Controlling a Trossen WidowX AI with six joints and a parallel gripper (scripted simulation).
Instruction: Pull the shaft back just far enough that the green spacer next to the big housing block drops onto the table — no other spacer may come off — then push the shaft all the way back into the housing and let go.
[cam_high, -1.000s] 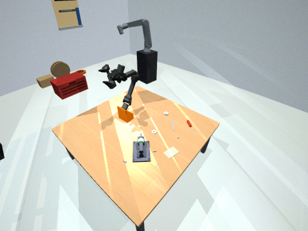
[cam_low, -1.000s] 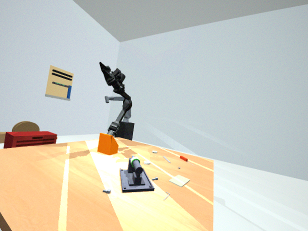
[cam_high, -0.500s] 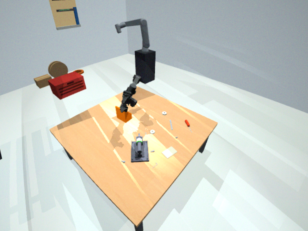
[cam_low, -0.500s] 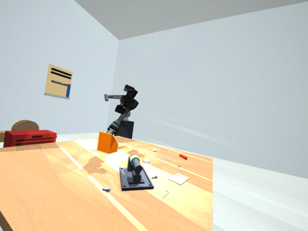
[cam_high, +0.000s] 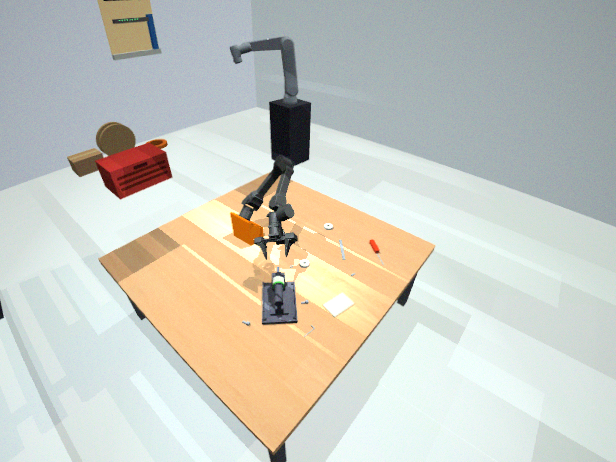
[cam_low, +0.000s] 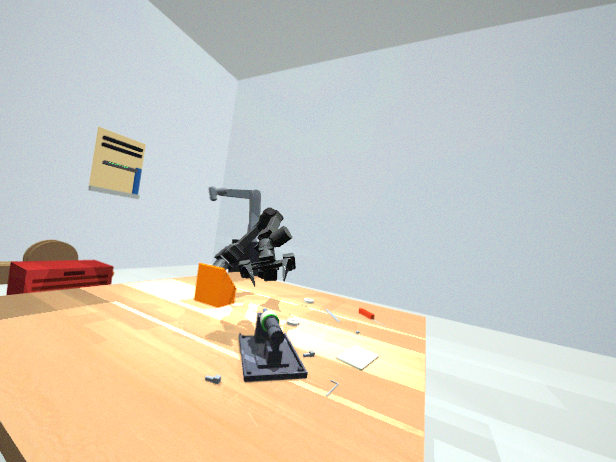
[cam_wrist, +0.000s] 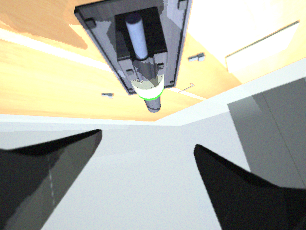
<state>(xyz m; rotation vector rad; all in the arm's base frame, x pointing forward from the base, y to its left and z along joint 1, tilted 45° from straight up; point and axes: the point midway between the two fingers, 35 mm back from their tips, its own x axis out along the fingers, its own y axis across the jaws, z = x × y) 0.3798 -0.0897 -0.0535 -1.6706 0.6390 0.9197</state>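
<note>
My gripper tip is now 30 mm short of the grey-blue shaft, 20 mm to the left of it and 100 mm above it. The rest, counted from my gripper tip: grey plate 270 mm ahead, 120 mm to the left, 170 mm below; white disc 120 mm behind, 510 mm to the left, 170 mm below; green spacer 50 mm ahead, 40 mm to the right, 100 mm below.
</note>
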